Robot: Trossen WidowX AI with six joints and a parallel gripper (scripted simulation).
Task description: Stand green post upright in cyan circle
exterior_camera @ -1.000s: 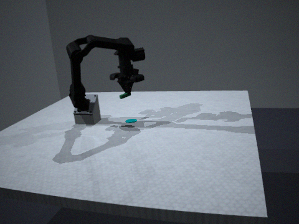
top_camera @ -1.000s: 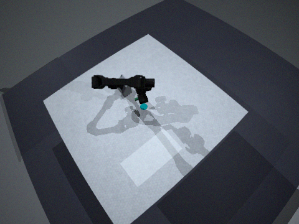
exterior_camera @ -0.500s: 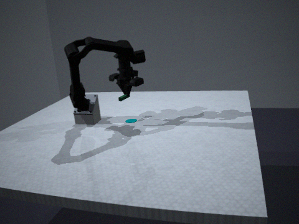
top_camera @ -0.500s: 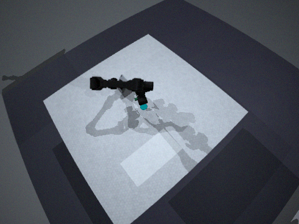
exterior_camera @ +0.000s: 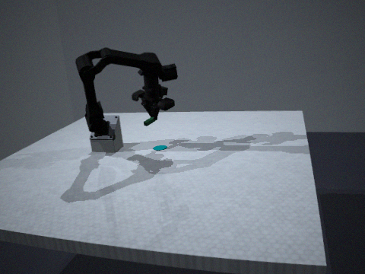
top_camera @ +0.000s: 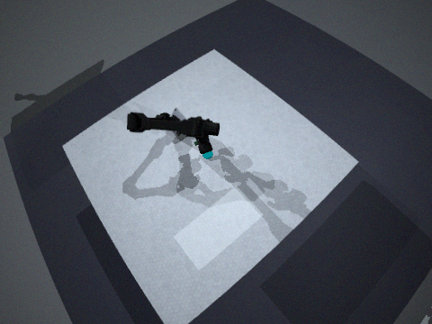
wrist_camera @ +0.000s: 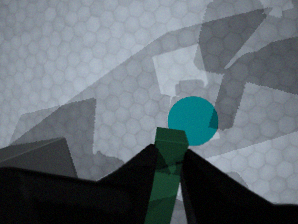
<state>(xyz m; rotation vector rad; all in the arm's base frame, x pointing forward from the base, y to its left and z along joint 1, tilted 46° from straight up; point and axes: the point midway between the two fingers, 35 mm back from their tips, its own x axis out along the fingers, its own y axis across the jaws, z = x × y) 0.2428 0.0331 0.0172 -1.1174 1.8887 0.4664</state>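
The cyan circle is 130 mm below my gripper tip, 10 mm to the right of it and 10 mm ahead of it. Also, from my gripper tip: green post (20 mm to the right, 10 mm behind).
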